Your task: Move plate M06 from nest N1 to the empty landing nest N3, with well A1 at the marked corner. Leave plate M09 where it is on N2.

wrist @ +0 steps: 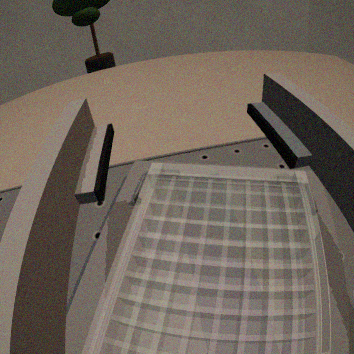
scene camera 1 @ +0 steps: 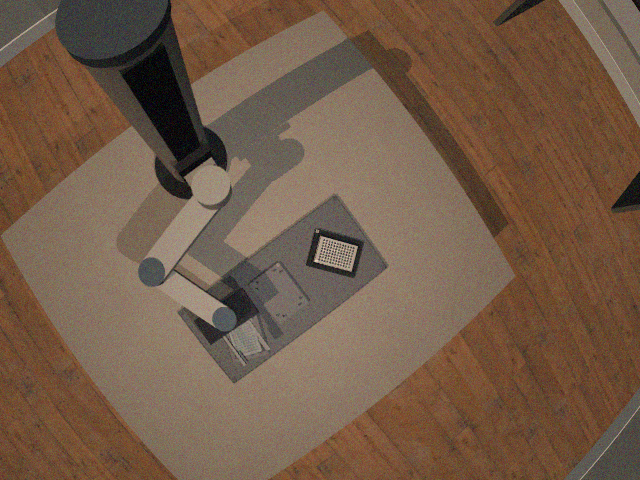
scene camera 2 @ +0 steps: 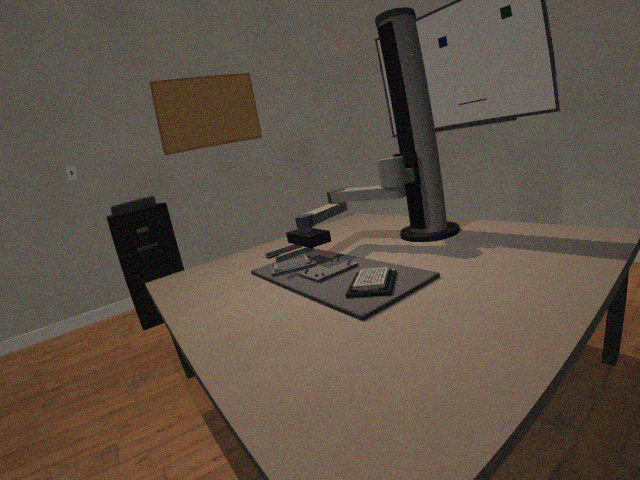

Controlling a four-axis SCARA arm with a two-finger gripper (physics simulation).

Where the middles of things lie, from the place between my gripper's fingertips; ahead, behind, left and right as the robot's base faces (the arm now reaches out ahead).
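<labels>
You'd find the clear well plate [scene camera 1: 244, 339] 40 mm below my hand and 70 mm behind it. There's also a black-framed white well plate [scene camera 1: 330, 252], and that one's 40 mm below my hand, 110 mm behind it and 400 mm to the left of it.
</labels>
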